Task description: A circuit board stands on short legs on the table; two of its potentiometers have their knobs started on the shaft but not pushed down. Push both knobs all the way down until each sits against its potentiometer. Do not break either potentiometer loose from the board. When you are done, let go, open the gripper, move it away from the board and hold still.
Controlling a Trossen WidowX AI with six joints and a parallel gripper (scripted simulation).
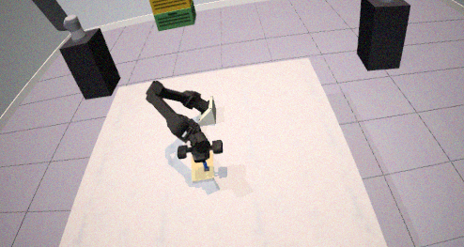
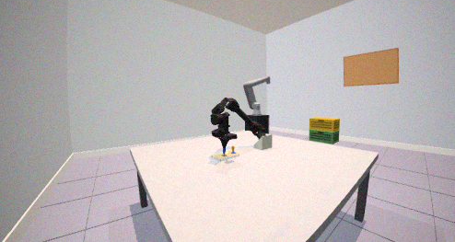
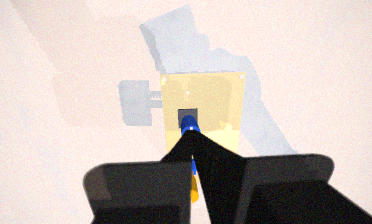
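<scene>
My gripper tip is 10 mm above the blue knob. Round my gripper tip: orange knob (70 mm behind, 10 mm to the right, 10 mm below).
</scene>
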